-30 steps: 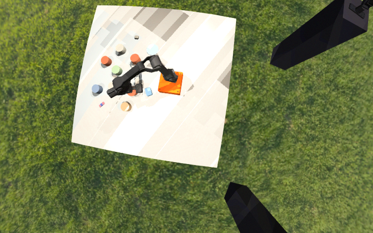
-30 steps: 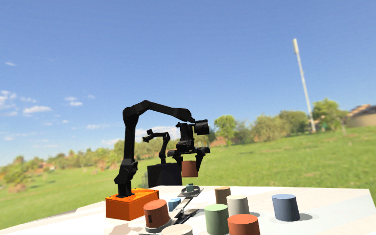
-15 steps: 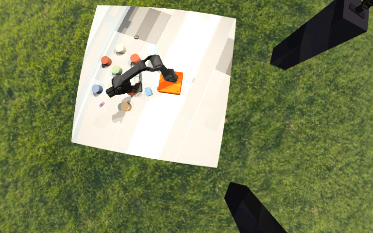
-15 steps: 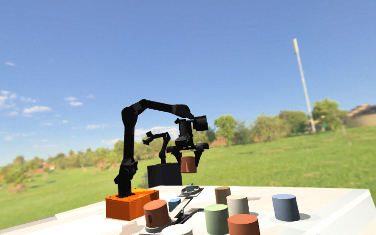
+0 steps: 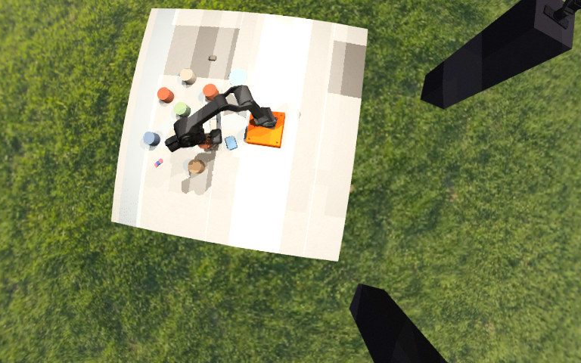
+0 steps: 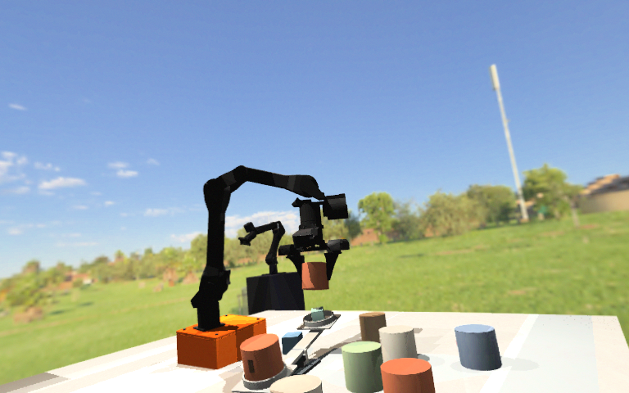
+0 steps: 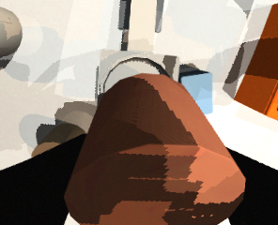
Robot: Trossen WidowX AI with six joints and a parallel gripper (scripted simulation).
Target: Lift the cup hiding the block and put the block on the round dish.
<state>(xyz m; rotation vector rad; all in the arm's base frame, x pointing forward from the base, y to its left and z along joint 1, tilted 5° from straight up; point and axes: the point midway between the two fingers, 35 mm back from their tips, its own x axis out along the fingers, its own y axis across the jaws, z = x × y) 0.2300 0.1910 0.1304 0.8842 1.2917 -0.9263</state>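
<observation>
Right now my gripper tip is 8 cm above the mint-green block, 1 cm to the left of it and 1 cm short of it. The rest, counted from my gripper tip: small balance (13 cm below, 12 cm to the right, 6 cm ahead); then tan cup (15 cm to the left, 13 cm below, 5 cm ahead); then green cup (26 cm ahead, 13 cm to the right, 13 cm below).
</observation>
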